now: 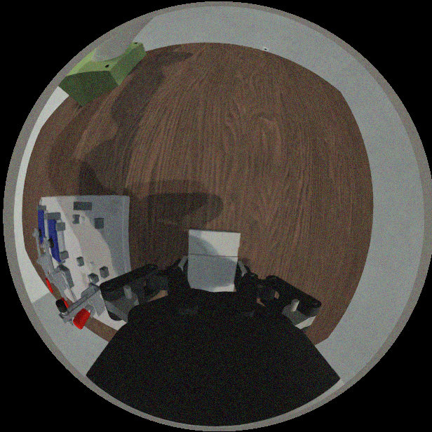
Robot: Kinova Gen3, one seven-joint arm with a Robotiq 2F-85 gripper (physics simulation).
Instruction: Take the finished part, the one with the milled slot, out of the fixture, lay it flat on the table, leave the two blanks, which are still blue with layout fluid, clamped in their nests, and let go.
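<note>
The finished part [214, 244], a grey metal block, is between the fingertips of my gripper [211, 266], which is shut on it. A thin line crosses the part; I cannot make out the slot clearly. The part is over the brown wooden table [260, 150], to the right of the fixture; the height above the table is hard to tell. The fixture [117, 220] is a light grey plate at the left with small grey blocks on it. Two blue blanks [41, 225] [54, 240] sit at its far left side, beside grey clamp parts.
A toggle clamp with a red handle [81, 318] stands at the lower left, close to my gripper's left linkage. More red shows at the fixture's left edge. A green block-shaped object [95, 77] with a grey rounded shape above it stands at the upper left. Shadows fall across the table's left part.
</note>
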